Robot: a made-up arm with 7 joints. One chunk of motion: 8 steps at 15 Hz.
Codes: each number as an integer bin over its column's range. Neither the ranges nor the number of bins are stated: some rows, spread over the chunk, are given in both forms.
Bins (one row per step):
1: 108 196 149 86 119 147 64
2: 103 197 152 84 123 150 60
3: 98 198 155 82 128 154 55
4: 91 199 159 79 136 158 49
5: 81 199 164 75 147 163 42
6: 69 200 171 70 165 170 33
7: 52 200 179 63 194 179 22
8: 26 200 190 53 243 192 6
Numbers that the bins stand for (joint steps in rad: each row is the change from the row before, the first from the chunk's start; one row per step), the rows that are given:
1: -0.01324 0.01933 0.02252 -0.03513 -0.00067 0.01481 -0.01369
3: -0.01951 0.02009 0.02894 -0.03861 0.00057 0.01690 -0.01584
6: -0.03771 0.02086 0.04607 -0.04906 0.00565 0.02167 -0.02111
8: -0.06469 0.02086 0.06641 -0.06386 0.01635 0.02822 -0.02756
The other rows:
2: -0.01637 0.01971 0.02573 -0.03687 -0.00012 0.01571 -0.01465
4: -0.02390 0.02048 0.03322 -0.04122 0.00167 0.01809 -0.01728
5: -0.03018 0.02048 0.03858 -0.04471 0.00318 0.01958 -0.01895
7: -0.04837 0.02086 0.05464 -0.05515 0.00963 0.02435 -0.02374

